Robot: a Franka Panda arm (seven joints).
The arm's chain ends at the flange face. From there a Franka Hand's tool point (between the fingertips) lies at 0.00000 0.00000 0.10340 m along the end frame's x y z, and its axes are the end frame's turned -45 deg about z.
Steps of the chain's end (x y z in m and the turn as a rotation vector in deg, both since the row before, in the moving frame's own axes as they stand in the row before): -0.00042, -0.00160, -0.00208, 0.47, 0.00, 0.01; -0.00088, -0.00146, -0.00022, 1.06, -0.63, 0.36; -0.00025, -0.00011, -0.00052, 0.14, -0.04, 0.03; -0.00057, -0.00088, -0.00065, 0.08, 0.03, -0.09; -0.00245, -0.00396, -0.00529, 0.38, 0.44, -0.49; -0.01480, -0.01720, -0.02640, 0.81, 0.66, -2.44; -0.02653, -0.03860, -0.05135, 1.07, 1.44, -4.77; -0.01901, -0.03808, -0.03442, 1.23, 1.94, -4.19
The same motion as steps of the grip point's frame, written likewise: 0.00143, -0.00203, -0.00208, 0.33, 0.33, 0.01; 0.00097, -0.00381, -0.00024, 1.20, 0.30, 0.36; 0.00003, -0.00048, -0.00052, 0.13, 0.07, 0.03; 0.00036, -0.00109, -0.00065, 0.04, 0.08, -0.09; 0.00211, -0.00446, -0.00530, -0.04, 0.58, -0.49; 0.00357, -0.02286, -0.02642, 0.11, 1.04, -2.44; 0.01175, -0.04572, -0.05140, -0.26, 1.77, -4.77; 0.01756, -0.03961, -0.03450, -0.50, 2.24, -4.19
